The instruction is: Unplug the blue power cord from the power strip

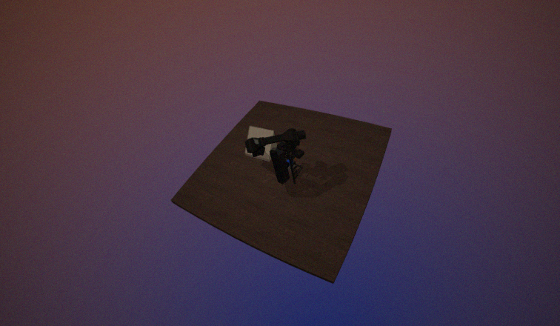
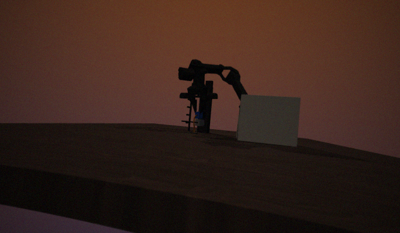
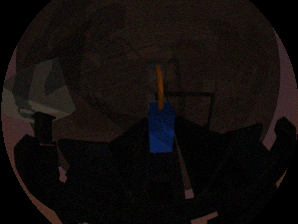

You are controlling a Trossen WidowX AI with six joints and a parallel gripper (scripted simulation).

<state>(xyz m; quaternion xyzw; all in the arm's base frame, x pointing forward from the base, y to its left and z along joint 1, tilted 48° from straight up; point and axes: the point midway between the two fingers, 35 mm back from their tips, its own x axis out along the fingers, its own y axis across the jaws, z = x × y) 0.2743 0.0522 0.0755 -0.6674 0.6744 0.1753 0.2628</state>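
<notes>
The blue plug lies 30 mm to the right of my gripper tip. From my gripper tip the other things lie so: black power strip: 10 mm behind, 110 mm to the right, 30 mm above.
</notes>
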